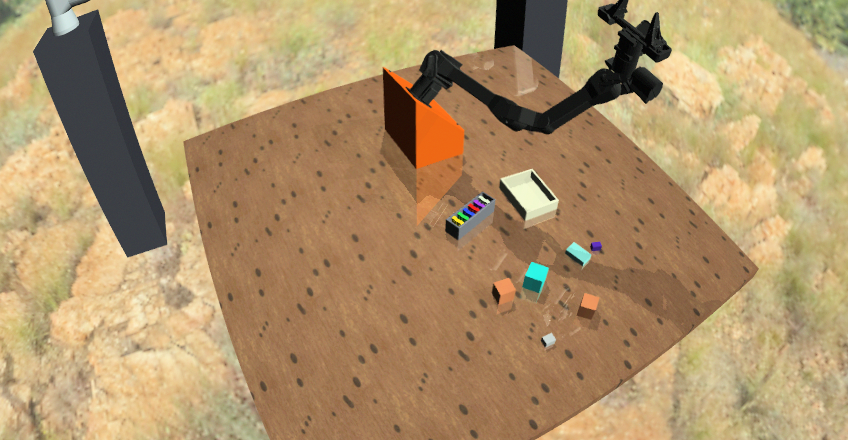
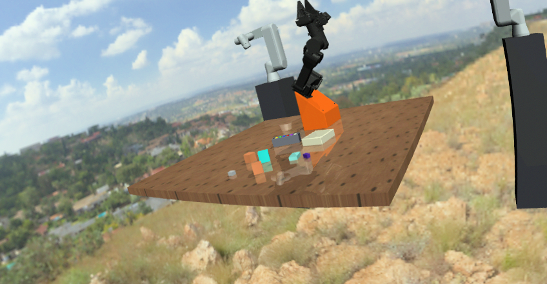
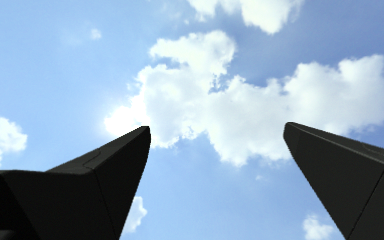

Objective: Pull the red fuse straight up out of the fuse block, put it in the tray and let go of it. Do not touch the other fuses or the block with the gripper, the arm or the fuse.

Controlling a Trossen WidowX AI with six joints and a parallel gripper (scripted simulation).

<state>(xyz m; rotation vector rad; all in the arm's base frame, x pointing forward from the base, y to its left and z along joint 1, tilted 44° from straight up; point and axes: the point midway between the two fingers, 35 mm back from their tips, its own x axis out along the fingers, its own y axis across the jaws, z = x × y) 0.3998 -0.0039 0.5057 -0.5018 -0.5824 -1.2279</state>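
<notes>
My gripper tip is now 58 cm above the red fuse, 33 cm to the left of it and 11 cm past it. The rest, counted from my gripper tip: blue fuse: 58 cm below, 34 cm to the right, 10 cm behind; purple fuse: 58 cm below, 31 cm to the right, 11 cm behind; cream tray: 61 cm below, 16 cm to the right, 11 cm behind.
</notes>
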